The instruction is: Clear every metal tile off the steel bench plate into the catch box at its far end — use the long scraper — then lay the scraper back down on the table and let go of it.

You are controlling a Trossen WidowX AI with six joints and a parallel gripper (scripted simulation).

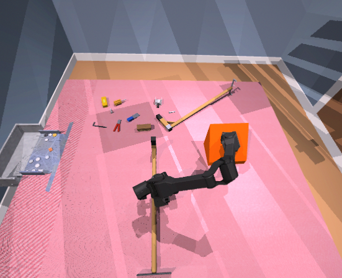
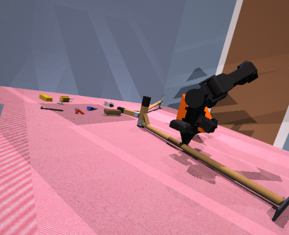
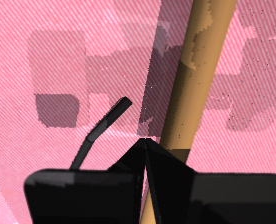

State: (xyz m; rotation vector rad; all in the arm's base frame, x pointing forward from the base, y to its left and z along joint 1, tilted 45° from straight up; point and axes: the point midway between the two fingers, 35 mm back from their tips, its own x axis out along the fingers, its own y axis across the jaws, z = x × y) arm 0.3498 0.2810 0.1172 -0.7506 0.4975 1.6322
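The black strip lies 4 cm behind my gripper tip, 1 cm to the right of it and 1 cm below it. From my gripper tip the other things lie so: wooden block: 42 cm to the right, 11 cm ahead; long scraper: 5 cm above, 3 cm to the left, 2 cm ahead; blue tool: 51 cm to the right, 19 cm ahead.
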